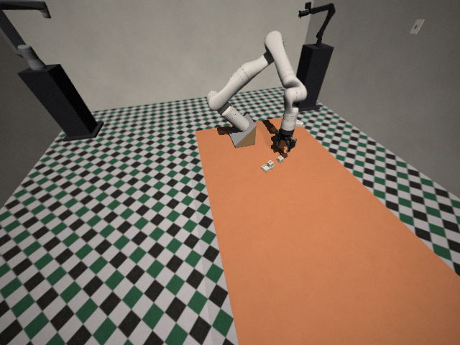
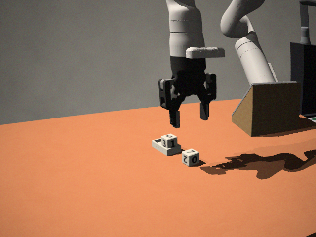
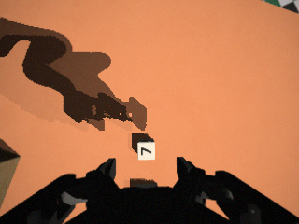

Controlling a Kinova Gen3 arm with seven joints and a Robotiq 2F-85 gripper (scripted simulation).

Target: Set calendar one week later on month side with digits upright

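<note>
Right now the cube is 90 mm below my hand. Also, from my hand: white calendar tray: 40 mm ahead, 100 mm to the right, 100 mm below.
</note>
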